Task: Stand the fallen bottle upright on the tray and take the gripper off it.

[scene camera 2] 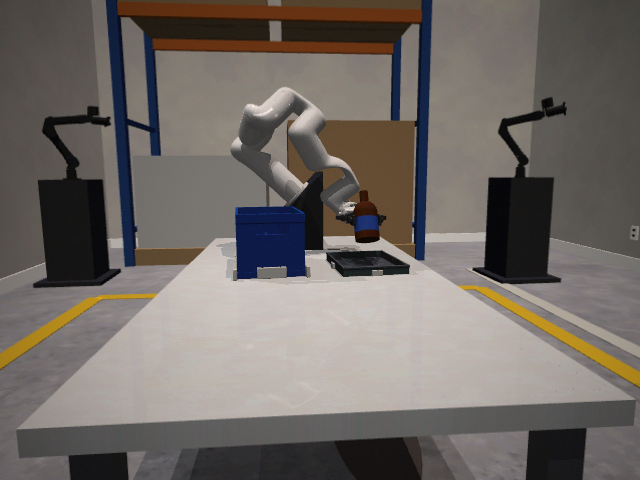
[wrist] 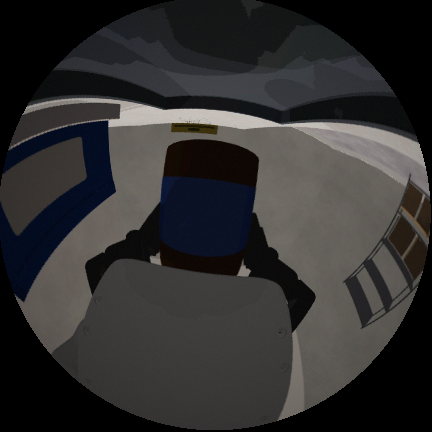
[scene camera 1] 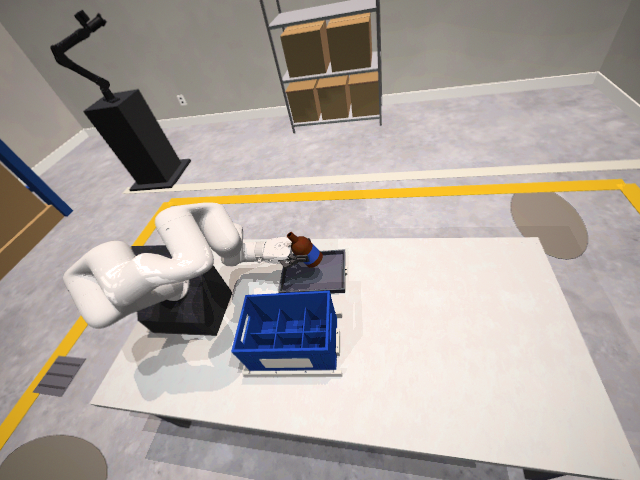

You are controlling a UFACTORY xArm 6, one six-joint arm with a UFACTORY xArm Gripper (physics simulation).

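Seen in the pictures: gripper, between the fingertips: [scene camera 2: 367,220] [wrist: 205,218] [scene camera 1: 309,249]; arm's base, origin of its link: [scene camera 2: 297,195].
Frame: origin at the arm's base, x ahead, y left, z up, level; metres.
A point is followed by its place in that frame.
A brown bottle [scene camera 1: 306,250] {x 0.441, y 0.149, z -0.030 m} [scene camera 2: 366,223] {x 0.468, y 0.167, z -0.063 m} [wrist: 207,215] {x 0.401, y 0.178, z -0.092 m} with a blue label hangs in the air above the tray, neck up and base down, nearly upright with a slight lean. My gripper [scene camera 1: 305,258] {x 0.444, y 0.176, z -0.057 m} [scene camera 2: 364,219] {x 0.444, y 0.176, z -0.057 m} [wrist: 205,218] {x 0.444, y 0.176, z -0.057 m} is shut on the bottle, with one black finger on each side of its body. The dark tray [scene camera 1: 312,290] {x 0.444, y 0.077, z -0.174 m} [scene camera 2: 361,271] {x 0.561, y 0.133, z -0.186 m} lies flat on the table; in scene camera 2 a gap shows between its rim and the bottle's base. The dark tray also fills the top of the wrist view [wrist: 225,85] {x 0.497, y 0.178, z -0.193 m}. The fingertips are partly hidden behind the bottle.
A blue crate [scene camera 1: 284,356] {x 0.421, y -0.213, z -0.063 m} [scene camera 2: 269,248] {x 0.544, y -0.118, z -0.118 m} [wrist: 97,155] {x 0.510, y -0.023, z -0.108 m} with open compartments stands on the white table [scene camera 1: 439,335] {x 0.869, y -0.076, z -0.198 m} [scene camera 2: 330,361] {x 1.118, y -0.036, z -0.198 m}, beside the tray. Low pale strips [scene camera 1: 292,373] {x 0.420, y -0.223, z -0.170 m} edge the crate. The black arm base [scene camera 1: 180,320] {x 0.014, y -0.092, z -0.098 m} stands behind the crate and tray in scene camera 2.
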